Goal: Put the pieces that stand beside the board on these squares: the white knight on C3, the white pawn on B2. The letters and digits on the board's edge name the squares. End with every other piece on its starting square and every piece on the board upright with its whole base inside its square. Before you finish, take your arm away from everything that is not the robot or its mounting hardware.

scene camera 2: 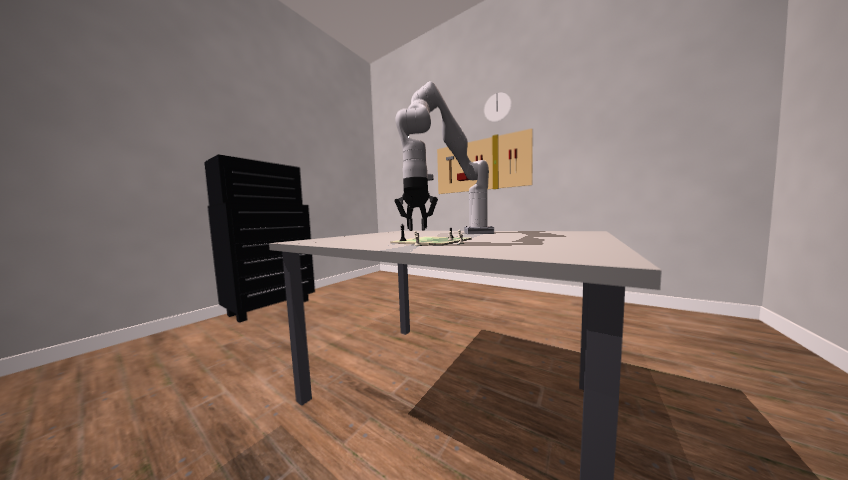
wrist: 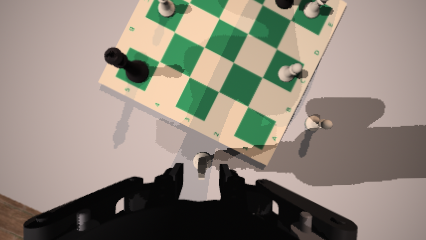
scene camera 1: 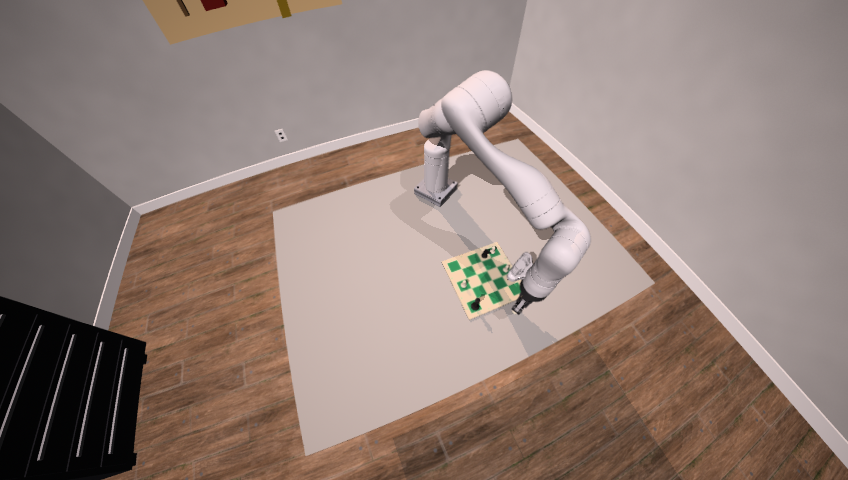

Path:
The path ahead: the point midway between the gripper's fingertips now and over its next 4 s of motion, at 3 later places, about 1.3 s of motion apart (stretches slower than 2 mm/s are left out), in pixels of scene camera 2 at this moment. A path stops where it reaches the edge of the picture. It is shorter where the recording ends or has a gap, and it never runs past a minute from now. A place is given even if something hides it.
The gripper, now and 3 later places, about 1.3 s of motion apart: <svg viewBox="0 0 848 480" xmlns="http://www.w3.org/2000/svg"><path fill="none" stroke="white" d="M417 230L417 241L416 210L431 209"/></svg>

